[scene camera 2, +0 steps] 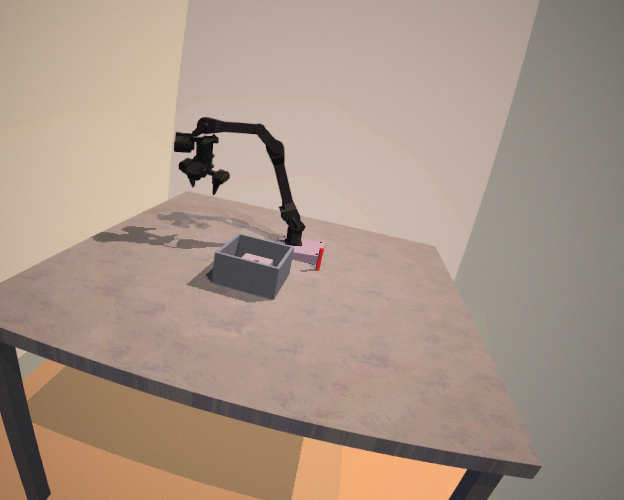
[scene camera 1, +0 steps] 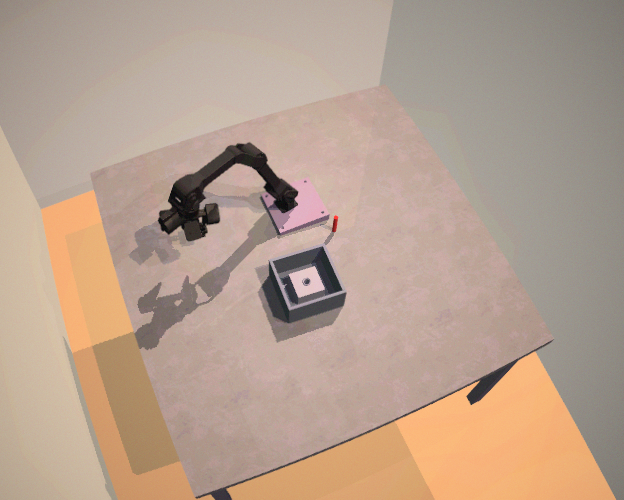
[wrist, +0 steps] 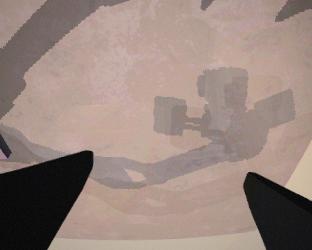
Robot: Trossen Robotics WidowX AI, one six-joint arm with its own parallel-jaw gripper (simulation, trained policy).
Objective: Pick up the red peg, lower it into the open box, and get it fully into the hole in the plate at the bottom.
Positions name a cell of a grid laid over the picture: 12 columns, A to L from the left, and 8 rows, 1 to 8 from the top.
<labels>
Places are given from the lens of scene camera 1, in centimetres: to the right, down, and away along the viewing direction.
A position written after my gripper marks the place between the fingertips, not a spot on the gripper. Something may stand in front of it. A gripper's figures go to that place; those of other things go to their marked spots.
my gripper (scene camera 1: D4): -39, -8, 193
plate (scene camera 1: F5): -2, 11, 195
</labels>
